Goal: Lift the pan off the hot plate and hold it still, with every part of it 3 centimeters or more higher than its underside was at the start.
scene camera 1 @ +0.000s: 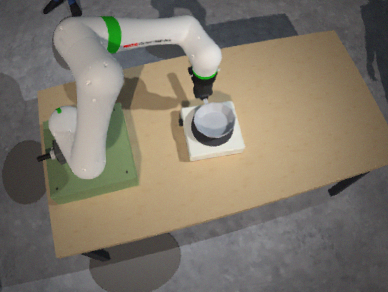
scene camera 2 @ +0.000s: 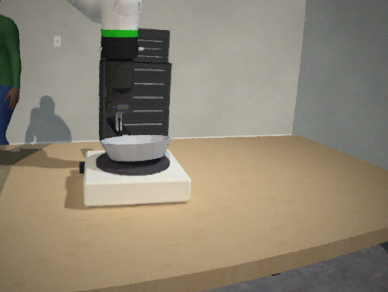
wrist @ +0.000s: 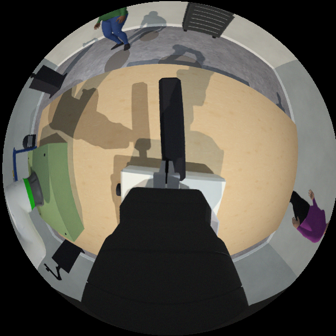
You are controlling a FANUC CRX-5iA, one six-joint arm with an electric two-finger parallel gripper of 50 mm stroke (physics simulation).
Observation:
In view: my gripper (wrist: 166, 167), a white hot plate (scene camera 2: 107, 182) and a grey pan (scene camera 2: 124, 147).
The white hot plate shows as well in scene camera 1 (scene camera 1: 199, 146) and in the wrist view (wrist: 211, 185). The grey pan also shows in scene camera 1 (scene camera 1: 214, 120) and in the wrist view (wrist: 171, 118).

